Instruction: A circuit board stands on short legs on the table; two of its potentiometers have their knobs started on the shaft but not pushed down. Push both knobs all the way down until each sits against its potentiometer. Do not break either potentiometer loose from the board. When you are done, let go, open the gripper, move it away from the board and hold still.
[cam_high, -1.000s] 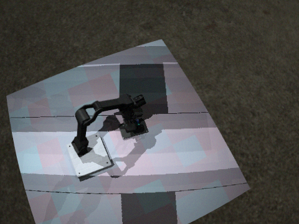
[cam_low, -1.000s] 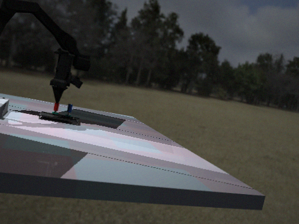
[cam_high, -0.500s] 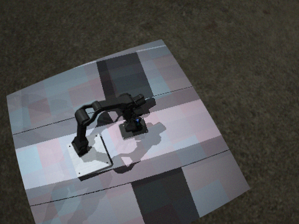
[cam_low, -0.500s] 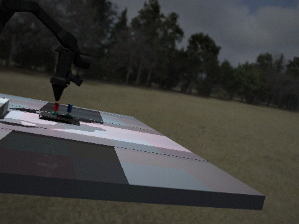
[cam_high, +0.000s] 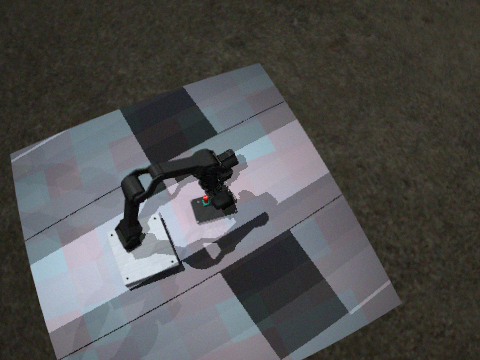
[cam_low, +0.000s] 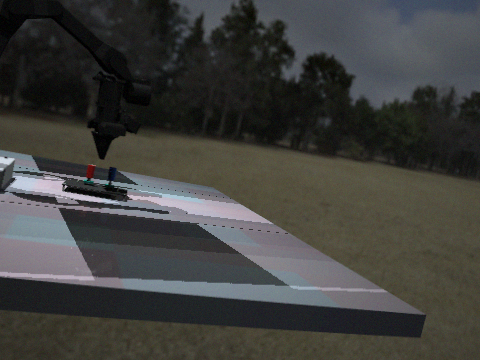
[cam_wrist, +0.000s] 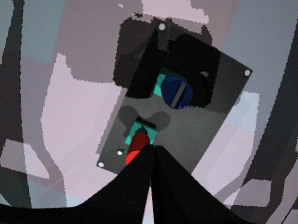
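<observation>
Now: gripper tip 3 cm short of the blue knob, 1 cm to the left of it and 3 cm above it. From my gripper tip the other things lie so: red knob: 2 cm behind, 1 cm to the left, 3 cm below.
</observation>
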